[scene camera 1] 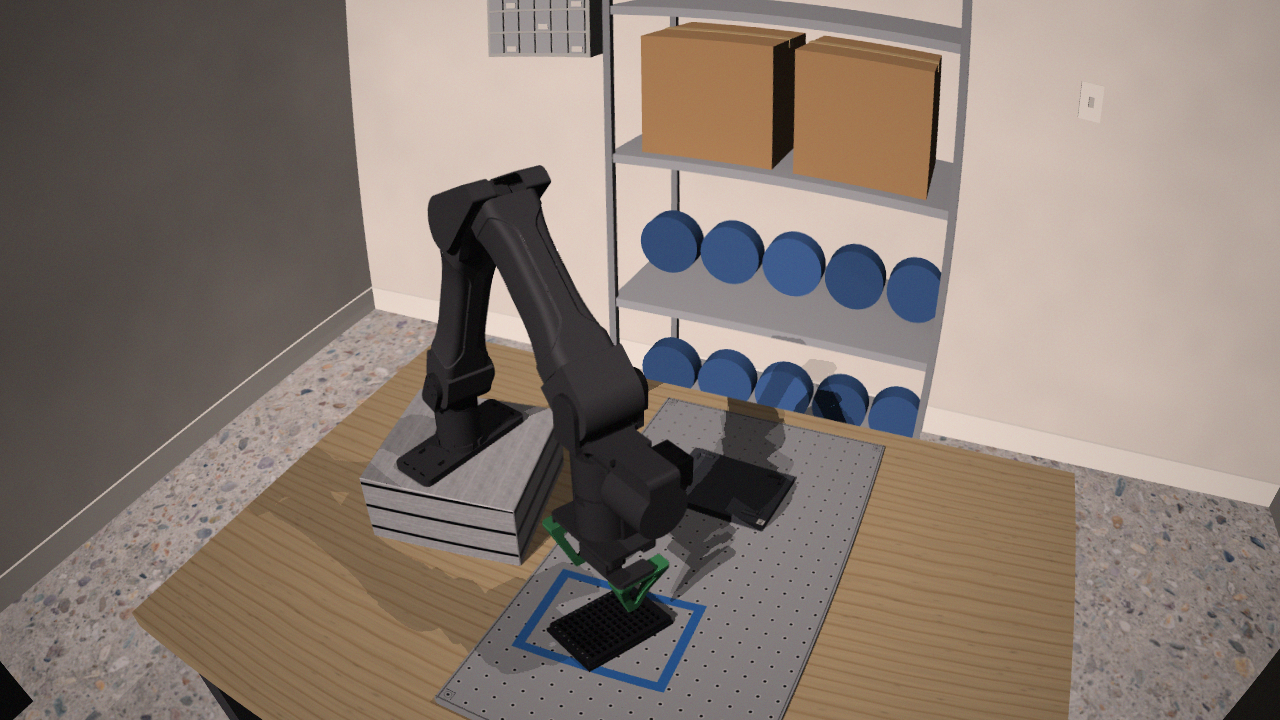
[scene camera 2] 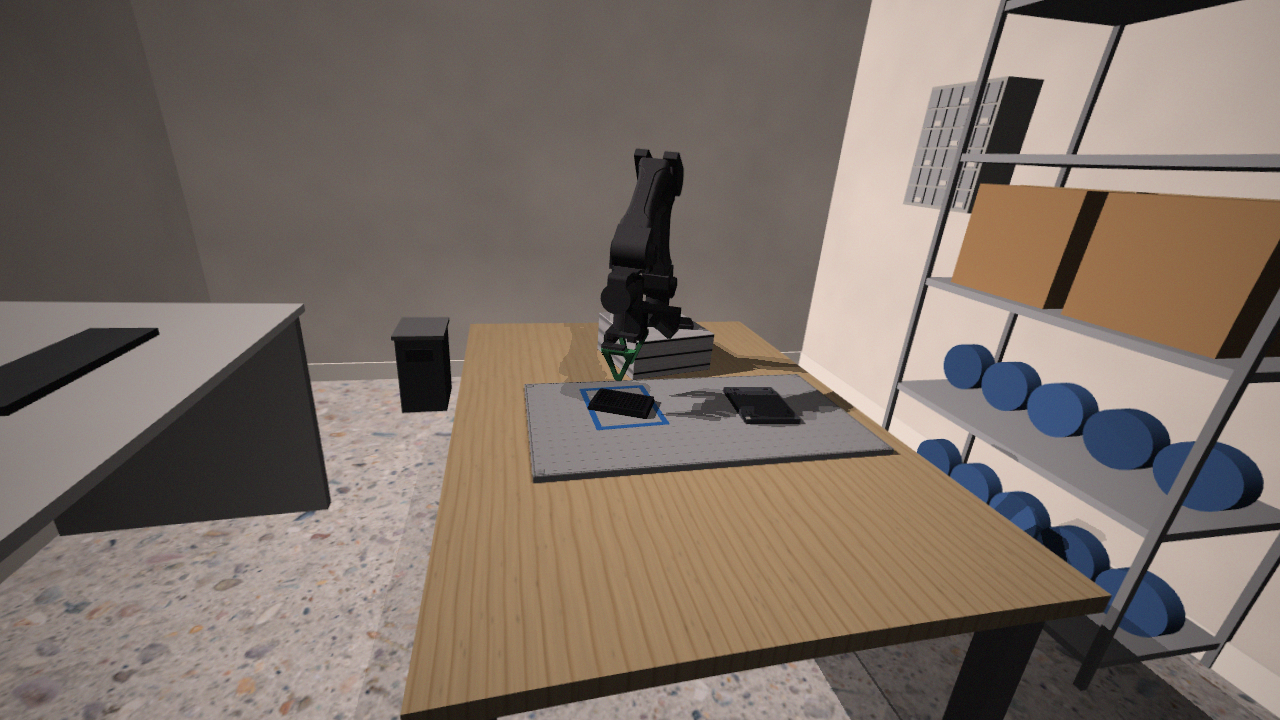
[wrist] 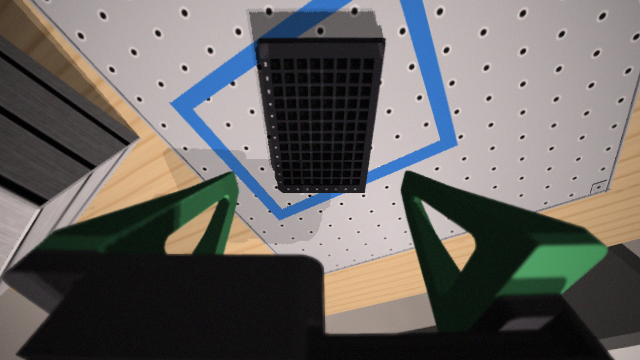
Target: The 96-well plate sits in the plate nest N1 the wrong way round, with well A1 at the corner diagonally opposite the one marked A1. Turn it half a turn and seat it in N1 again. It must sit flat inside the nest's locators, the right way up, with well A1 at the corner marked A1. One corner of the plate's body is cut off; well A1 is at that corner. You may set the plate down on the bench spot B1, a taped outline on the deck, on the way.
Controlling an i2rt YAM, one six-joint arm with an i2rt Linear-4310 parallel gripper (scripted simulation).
Labels:
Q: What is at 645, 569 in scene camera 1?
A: My gripper.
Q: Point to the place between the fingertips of my gripper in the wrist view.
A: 319, 180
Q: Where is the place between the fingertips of my gripper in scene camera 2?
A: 623, 371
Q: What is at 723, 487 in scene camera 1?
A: A dark plate nest N1.

